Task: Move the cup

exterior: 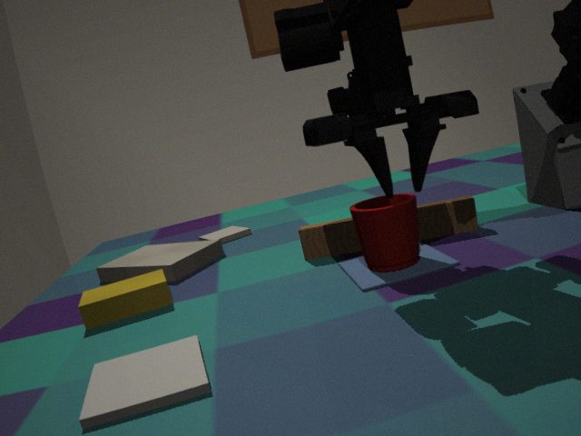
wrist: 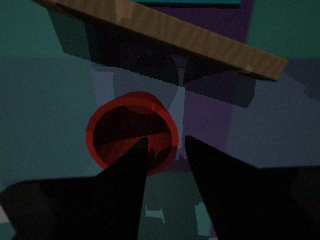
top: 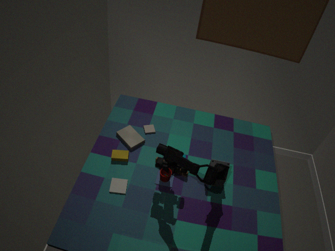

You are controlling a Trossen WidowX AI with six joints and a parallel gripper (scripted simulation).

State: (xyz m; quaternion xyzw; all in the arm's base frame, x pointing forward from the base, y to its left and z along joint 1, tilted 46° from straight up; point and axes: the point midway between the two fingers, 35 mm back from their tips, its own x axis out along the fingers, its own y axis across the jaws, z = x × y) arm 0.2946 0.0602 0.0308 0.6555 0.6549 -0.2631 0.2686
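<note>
Right now the cup is 4 cm below my gripper tip and 3 cm ahead of it. From my gripper tip the other things lie so: wooden bar: 8 cm to the right, 6 cm below; yellow block: 35 cm ahead, 9 cm to the right, 6 cm below; pale blue pad: 8 cm below, 2 cm ahead.
</note>
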